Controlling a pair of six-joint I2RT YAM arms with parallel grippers.
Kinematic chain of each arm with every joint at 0, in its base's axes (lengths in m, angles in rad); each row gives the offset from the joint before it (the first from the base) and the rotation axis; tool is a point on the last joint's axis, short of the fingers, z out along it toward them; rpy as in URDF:
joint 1: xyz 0 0 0.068 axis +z
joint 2: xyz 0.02 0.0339 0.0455 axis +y
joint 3: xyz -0.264 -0.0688 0 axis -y
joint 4: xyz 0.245 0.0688 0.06 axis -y
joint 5: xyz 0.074 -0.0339 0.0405 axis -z
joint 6: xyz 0.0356 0 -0.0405 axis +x
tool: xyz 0 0 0 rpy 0 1.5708 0
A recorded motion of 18 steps. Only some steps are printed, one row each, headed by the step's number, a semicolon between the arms.
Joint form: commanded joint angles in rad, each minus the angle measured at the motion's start. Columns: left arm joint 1, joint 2, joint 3, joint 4, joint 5, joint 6; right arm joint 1, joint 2, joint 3, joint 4, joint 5, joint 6.
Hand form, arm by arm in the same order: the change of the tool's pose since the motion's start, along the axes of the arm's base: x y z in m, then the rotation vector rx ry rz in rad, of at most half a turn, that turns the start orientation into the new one. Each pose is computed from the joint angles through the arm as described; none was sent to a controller.
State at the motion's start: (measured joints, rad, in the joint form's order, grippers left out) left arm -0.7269 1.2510 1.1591 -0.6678 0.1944 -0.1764; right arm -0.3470 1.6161 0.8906 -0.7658 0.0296 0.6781
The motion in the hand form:
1: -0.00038 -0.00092 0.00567 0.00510 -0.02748 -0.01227; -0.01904 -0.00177 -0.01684 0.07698 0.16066 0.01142
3: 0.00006 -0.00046 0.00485 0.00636 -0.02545 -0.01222; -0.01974 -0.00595 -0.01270 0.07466 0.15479 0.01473
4: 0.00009 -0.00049 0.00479 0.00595 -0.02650 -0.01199; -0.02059 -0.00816 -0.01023 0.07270 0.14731 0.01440
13: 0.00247 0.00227 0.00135 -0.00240 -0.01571 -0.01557; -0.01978 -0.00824 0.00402 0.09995 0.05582 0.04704
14: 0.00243 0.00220 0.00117 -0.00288 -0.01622 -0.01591; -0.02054 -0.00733 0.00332 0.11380 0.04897 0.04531
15: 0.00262 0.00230 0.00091 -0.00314 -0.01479 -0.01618; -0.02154 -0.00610 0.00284 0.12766 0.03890 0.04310
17: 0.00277 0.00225 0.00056 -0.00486 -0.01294 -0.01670; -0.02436 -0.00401 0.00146 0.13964 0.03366 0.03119
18: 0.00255 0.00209 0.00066 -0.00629 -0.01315 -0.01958; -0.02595 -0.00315 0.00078 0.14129 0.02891 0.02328
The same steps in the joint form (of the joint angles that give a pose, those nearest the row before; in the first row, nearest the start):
1: -0.0048 0.0003 0.0190 -0.0057 -0.0097 0.0216; -0.0351 0.0438 -0.0304 -0.1023 -0.0142 -0.0465
3: -0.0021 0.0007 0.0168 -0.0057 -0.0075 0.0231; -0.0516 0.0353 -0.0203 -0.1144 -0.0128 -0.0662
4: -0.0022 0.0005 0.0161 -0.0041 -0.0080 0.0232; -0.0612 0.0270 -0.0176 -0.1175 -0.0131 -0.0754
13: 0.0147 -0.0006 0.0022 0.0051 0.0162 0.0275; -0.0692 -0.0287 -0.0104 -0.1085 -0.0760 -0.1135
14: 0.0144 -0.0008 0.0011 0.0066 0.0162 0.0275; -0.0693 -0.0314 -0.0164 -0.1048 -0.0914 -0.1113
15: 0.0154 -0.0004 0.0006 0.0066 0.0179 0.0276; -0.0688 -0.0371 -0.0245 -0.0991 -0.1081 -0.1079
17: 0.0159 0.0000 -0.0005 0.0081 0.0204 0.0265; -0.0674 -0.0474 -0.0411 -0.0925 -0.1207 -0.0941
18: 0.0152 -0.0004 -0.0007 0.0088 0.0226 0.0273; -0.0673 -0.0545 -0.0513 -0.0855 -0.1239 -0.0857

